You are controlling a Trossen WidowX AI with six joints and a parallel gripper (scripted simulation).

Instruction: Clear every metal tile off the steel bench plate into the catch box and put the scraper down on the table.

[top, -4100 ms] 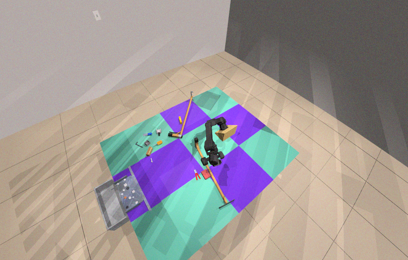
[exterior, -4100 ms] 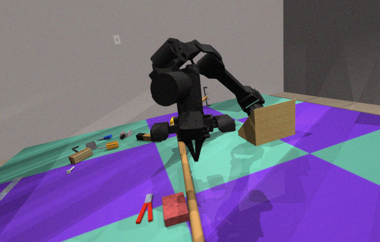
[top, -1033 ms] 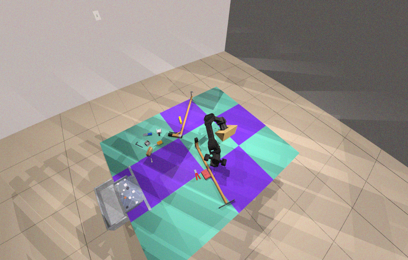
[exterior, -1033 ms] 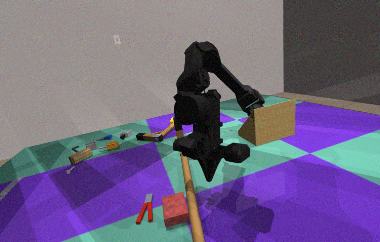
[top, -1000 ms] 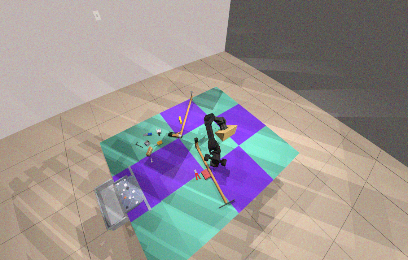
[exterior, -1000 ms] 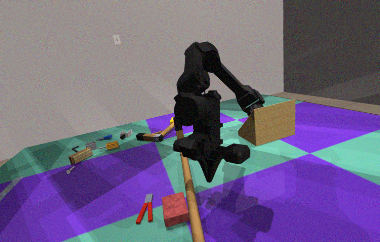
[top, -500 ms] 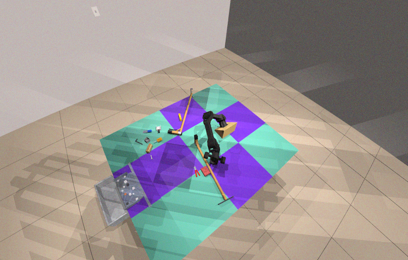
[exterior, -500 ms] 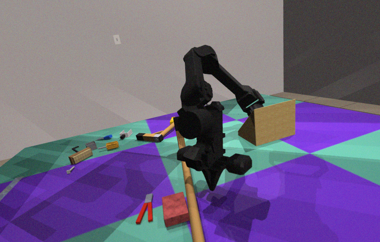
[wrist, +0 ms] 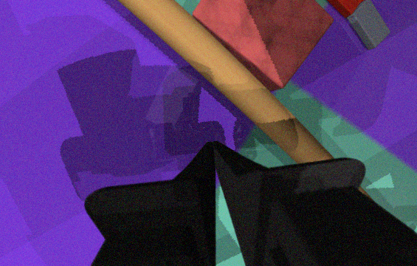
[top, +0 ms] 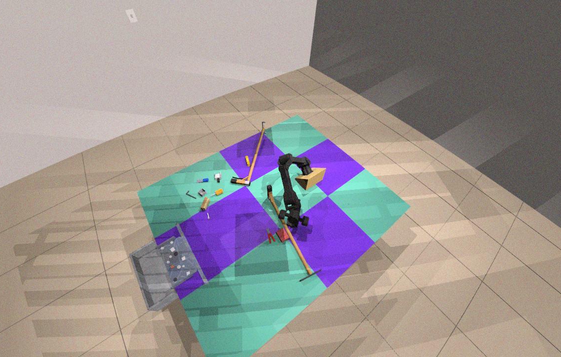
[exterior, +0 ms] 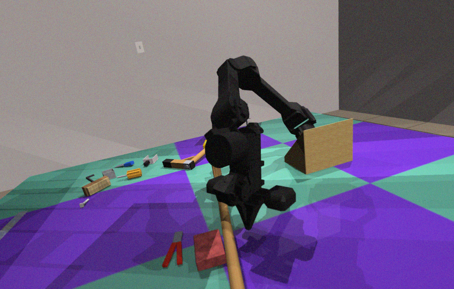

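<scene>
Now: the long scraper 50 mm ahead of my gripper tip, 10 mm to the left of it and 50 mm above it. The rest, counted from my gripper tip: red block (90 mm ahead, 10 mm to the left); then wooden block (370 mm ahead, 490 mm to the right, 10 mm above); then orange screwdriver (260 mm ahead, 520 mm to the right).
</scene>
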